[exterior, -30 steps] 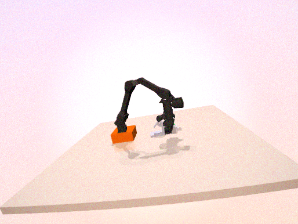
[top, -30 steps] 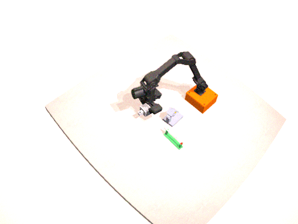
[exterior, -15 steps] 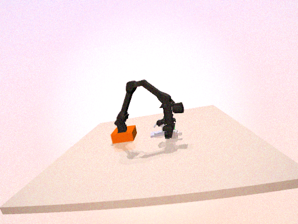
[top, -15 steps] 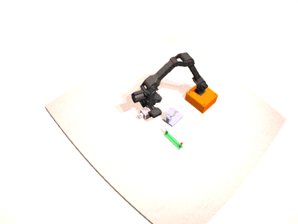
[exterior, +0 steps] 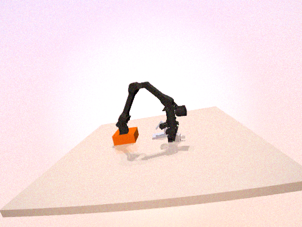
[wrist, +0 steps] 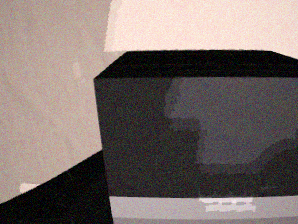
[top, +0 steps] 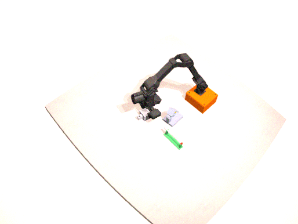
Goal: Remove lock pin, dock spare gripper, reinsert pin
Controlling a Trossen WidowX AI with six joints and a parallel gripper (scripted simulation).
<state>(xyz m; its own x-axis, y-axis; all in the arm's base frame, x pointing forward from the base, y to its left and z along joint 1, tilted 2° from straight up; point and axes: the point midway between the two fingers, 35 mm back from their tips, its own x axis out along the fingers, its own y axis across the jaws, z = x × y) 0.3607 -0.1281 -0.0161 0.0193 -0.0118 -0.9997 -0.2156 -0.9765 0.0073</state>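
Now: the spare gripper 10 mm ahead of my gripper tip and 10 mm above it. Also, from my gripper tip: pale grey mount: 130 mm to the left, 80 mm behind, 50 mm above; green cradle: 240 mm to the left, 20 mm ahead, 20 mm above.
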